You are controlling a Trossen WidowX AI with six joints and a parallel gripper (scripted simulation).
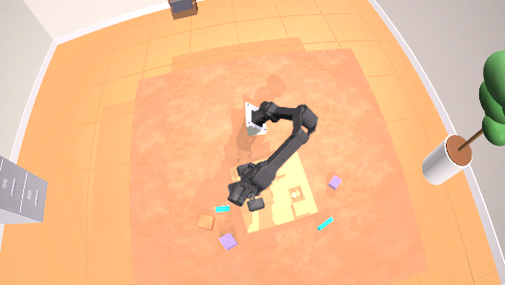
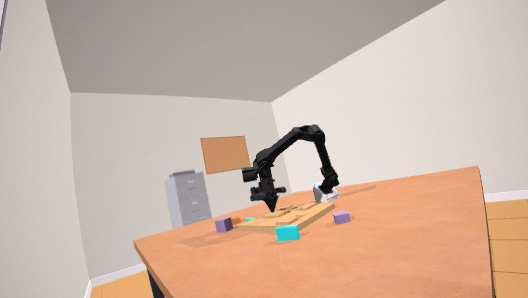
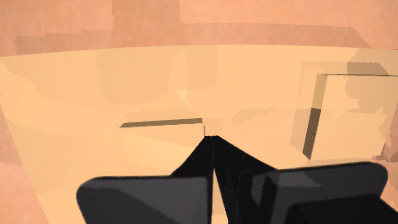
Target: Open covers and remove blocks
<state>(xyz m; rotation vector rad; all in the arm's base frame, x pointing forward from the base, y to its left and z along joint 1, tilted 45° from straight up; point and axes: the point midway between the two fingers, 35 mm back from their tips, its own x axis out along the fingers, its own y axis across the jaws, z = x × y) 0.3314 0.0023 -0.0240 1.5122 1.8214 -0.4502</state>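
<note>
Right now my gripper tip is 120 mm to the left of the cyan block, 60 mm short of it and 30 mm above it. Also, from my gripper tip: orange block 180 mm to the right, 120 mm ahead, 20 mm below.
</note>
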